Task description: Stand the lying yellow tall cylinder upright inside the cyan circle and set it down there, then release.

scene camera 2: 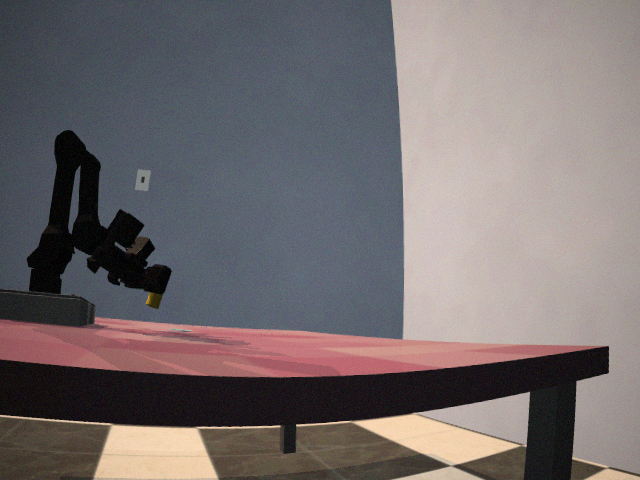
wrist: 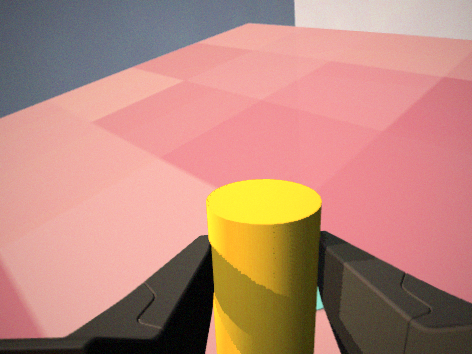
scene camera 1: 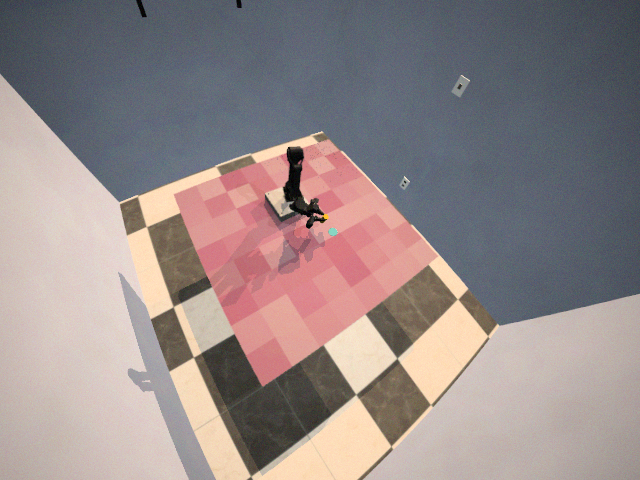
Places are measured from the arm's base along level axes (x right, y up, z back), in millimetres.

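Pixels of known places: gripper, fingertip midpoint: [wrist: 262, 246] [scene camera 1: 325, 218]; arm's base, link origin: [scene camera 2: 43, 297] [scene camera 1: 289, 197].
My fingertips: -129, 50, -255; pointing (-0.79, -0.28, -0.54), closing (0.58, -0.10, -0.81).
Observation:
For each thing: its middle in the pictures, then the offset to it from my fingertips, as dx, dy, dz. "pt": a spot on its surface instead. Level surfaces: height alone.
- yellow tall cylinder, body centre: [wrist: 264, 293] [scene camera 2: 156, 294] [scene camera 1: 323, 218] +5, -13, +6
- cyan circle, surface spot: [wrist: 320, 300] [scene camera 2: 177, 330] [scene camera 1: 329, 232] pt -20, -99, -50
- pink patchwork table, surface height: dy -100
The yellow tall cylinder [scene camera 1: 325, 217] [scene camera 2: 154, 300] [wrist: 265, 265] is held near upright, slightly tilted, above the table; in the scene camera 2 view its lower end shows below the fingers, apart from the table top. My gripper [scene camera 1: 323, 217] [scene camera 2: 157, 284] [wrist: 262, 246] is shut on it, one finger on each side. The cyan circle [scene camera 1: 332, 231] [scene camera 2: 180, 330] [wrist: 320, 300] lies flat on the table; in the wrist view a sliver of it shows between the cylinder and the right finger, the rest hidden. In the scene camera 2 view it is below and right of the cylinder.
The pink patchwork table [scene camera 1: 305, 310] [scene camera 2: 392, 356] [wrist: 210, 125] carries the arm's base [scene camera 1: 276, 206] [scene camera 2: 46, 308], which stands behind the gripper. The table's dark front edge [scene camera 2: 258, 403] shows in the scene camera 2 view. Shadows of the arm fall across the table top.

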